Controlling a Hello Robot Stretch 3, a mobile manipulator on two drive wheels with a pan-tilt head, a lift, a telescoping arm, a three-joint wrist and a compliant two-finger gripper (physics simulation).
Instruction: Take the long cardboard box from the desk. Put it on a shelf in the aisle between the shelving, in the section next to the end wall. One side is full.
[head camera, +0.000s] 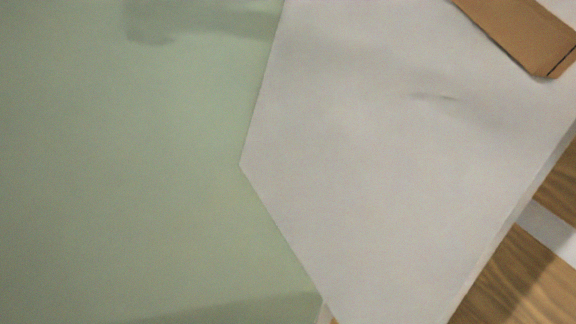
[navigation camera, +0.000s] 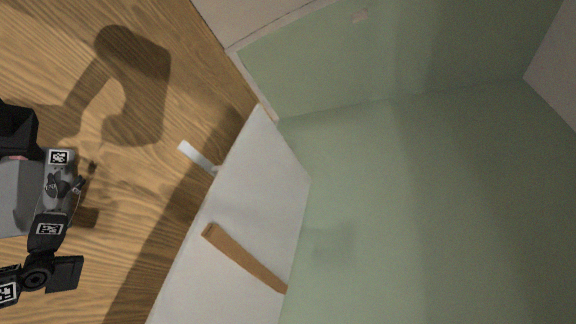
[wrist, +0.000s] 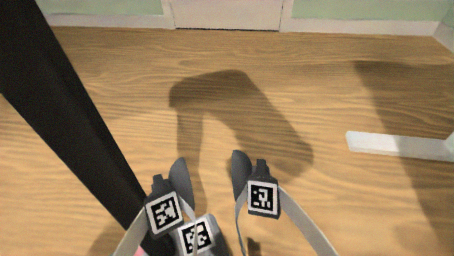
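Where they show: gripper, fingertip midpoint: (navigation camera: 69, 173) (wrist: 211, 170); robot's base at its link origin: (navigation camera: 58, 187).
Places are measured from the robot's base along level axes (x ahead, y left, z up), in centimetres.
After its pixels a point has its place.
The long cardboard box (head camera: 525, 35) {y -15.4, x 37.9, z 77.1 cm} (navigation camera: 245, 259) {y -27.3, x 49.2, z 77.0 cm} lies on the white desk (head camera: 400, 200) {y 6.5, x 62.1, z 72.0 cm} (navigation camera: 255, 165) {y 10.3, x 61.9, z 72.0 cm}, reaching from near its front edge toward the green wall. My gripper (wrist: 211, 170) {y 6.1, x 3.1, z 45.9 cm} is open and empty, pointed down over the wooden floor in the wrist view. It also shows small at the left of the navigation view, over the floor, apart from the desk and the box. The shelving does not show in these views.
The white desk foot (navigation camera: 196, 156) (wrist: 395, 144) sticks out over the floor beside the desk. The green wall (head camera: 125, 175) {y 5.1, x 136.4, z 102.9 cm} (navigation camera: 425, 200) {y -12.2, x 126.0, z 150.0 cm} runs behind the desk. A pale door (navigation camera: 240, 20) {y 135.7, x 83.0, z 33.1 cm} (wrist: 227, 14) {y 148.0, x 62.7, z 10.9 cm} stands beyond the floor. The black arm (wrist: 65, 110) {y 11.6, x -5.8, z 51.4 cm} crosses the wrist view's left side.
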